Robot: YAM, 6 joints.
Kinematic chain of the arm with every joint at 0, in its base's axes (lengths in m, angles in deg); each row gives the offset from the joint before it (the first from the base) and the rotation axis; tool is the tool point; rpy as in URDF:
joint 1: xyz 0 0 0.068 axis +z
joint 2: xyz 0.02 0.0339 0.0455 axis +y
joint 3: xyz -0.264 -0.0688 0 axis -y
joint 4: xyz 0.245 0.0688 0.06 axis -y
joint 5: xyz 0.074 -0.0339 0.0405 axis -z
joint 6: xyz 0.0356 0 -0.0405 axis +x
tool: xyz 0 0 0 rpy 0 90 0
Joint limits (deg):
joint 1: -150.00..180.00
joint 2: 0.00..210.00
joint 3: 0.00..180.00
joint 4: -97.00..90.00
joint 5: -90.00..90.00
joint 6: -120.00..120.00
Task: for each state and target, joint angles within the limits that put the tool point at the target. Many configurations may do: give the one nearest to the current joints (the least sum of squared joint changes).
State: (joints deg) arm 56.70 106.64 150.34 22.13 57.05 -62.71
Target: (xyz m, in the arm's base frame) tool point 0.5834 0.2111 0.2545
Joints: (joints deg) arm 21.79 160.49 154.19 17.50 35.15 -62.71
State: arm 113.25 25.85 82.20 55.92 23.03 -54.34
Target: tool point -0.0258 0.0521 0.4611
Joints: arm 126.38 29.22 44.14 49.69 16.54 -54.34
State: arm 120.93 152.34 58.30 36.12 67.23 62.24
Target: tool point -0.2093 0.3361 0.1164
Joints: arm 126.79 119.99 56.86 39.45 71.16 62.24
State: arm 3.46 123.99 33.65 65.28 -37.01 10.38
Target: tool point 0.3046 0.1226 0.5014
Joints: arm 18.44 91.87 85.61 67.99 -34.08 10.38
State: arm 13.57 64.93 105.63 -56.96 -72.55 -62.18
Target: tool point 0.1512 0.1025 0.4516
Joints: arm 23.43 66.10 89.25 -63.36 -72.29 -62.18
